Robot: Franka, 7 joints.
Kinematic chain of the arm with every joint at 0, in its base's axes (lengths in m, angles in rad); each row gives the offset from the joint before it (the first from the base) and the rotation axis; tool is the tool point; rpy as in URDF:
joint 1: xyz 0 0 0.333 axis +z
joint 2: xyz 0 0 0 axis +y
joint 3: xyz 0 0 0.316 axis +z
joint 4: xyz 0.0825 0 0 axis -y
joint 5: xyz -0.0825 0 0.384 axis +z
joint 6: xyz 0 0 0 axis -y
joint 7: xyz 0.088 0 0 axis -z
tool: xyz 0 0 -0.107 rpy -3.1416 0 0
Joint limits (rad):
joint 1: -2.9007..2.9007
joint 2: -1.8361..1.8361
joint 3: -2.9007..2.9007
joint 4: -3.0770..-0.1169
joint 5: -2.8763..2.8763
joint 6: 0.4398..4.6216
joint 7: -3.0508..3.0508
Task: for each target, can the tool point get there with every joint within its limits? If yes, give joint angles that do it. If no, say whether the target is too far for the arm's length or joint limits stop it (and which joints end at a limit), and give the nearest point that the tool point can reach.
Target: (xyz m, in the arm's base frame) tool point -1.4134 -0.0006 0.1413
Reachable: no: too far | nearest point -0.8501 -0.0004 0.2177 | short by 0.568 m
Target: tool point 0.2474 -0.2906 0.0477
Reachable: yes | joints -0.1682 0.6766 -0.5326 -2.4673 -2.0149 2.4165 1.4085
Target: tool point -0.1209 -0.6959 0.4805
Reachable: yes | joints 2.2320 -1.0647 1.6595 -1.2001 0.5702 1.6350 1.7469
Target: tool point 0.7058 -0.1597 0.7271
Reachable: yes | joints 2.3388 -1.3456 -0.9513 -1.0288 -2.3801 2.1605 0.0638
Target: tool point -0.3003 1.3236 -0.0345
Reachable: no: too far | nearest point -0.1832 0.8076 0.1088 | short by 0.548 m
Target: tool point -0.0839 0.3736 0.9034
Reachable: yes | joints -1.2554 -1.1365 0.4900 -0.9716 1.5739 4.2107 1.7694
